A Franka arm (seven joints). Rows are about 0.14 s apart.
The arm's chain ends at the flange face. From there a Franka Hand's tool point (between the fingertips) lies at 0.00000 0.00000 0.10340 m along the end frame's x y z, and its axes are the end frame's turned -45 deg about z.
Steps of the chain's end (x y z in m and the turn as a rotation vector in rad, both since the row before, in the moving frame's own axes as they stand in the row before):
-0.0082, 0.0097, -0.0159, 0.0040, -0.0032, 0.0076
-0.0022, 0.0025, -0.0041, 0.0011, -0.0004, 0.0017
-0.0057, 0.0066, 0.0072, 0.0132, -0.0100, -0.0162
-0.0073, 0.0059, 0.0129, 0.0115, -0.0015, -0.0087
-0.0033, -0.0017, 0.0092, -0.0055, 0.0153, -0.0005
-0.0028, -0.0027, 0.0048, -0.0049, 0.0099, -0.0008
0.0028, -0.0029, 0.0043, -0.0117, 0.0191, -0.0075
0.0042, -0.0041, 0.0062, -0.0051, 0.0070, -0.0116
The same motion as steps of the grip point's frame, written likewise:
-0.0126, 0.0005, -0.0159, 0.0051, 0.0006, 0.0076
-0.0033, 0.0001, -0.0041, 0.0011, 0.0005, 0.0017
-0.0085, -0.0011, 0.0072, 0.0164, 0.0023, -0.0162
-0.0086, -0.0019, 0.0129, 0.0092, 0.0071, -0.0087
-0.0004, -0.0020, 0.0092, -0.0147, 0.0069, -0.0005
0.0003, -0.0028, 0.0048, -0.0105, 0.0035, -0.0008
0.0046, 0.0022, 0.0043, -0.0218, 0.0052, -0.0075
0.0060, 0.0010, 0.0062, -0.0086, 0.0013, -0.0116

